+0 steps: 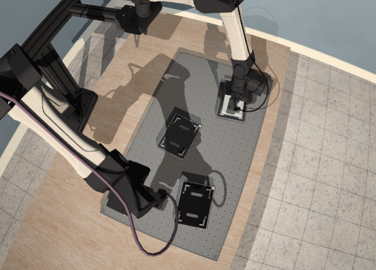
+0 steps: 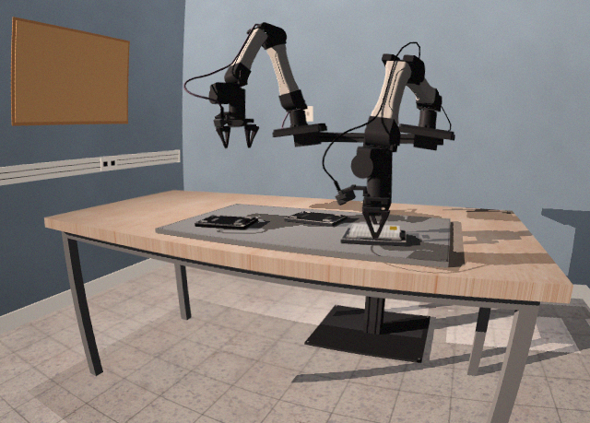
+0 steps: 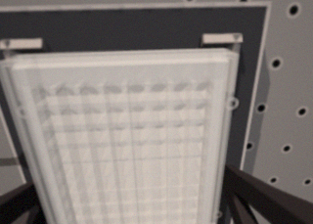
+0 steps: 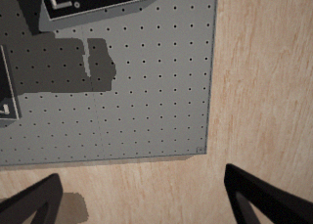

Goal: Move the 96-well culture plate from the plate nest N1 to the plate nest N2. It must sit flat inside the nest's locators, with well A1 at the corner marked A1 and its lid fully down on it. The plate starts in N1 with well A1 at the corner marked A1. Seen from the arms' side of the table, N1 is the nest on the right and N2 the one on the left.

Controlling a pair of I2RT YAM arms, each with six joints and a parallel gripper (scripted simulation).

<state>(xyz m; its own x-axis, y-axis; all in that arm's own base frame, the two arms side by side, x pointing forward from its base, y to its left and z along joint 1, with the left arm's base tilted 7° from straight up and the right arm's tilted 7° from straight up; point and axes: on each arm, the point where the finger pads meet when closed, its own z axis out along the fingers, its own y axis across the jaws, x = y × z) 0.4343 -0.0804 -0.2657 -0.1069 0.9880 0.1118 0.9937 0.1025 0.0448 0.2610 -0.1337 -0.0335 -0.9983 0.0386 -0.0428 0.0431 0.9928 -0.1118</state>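
The 96-well plate is right at my left hand. Also, from my left hand: perforated board (220 mm to the right, 90 mm behind, 30 mm below); A1 mark (160 mm to the right, 90 mm behind, 10 mm below).
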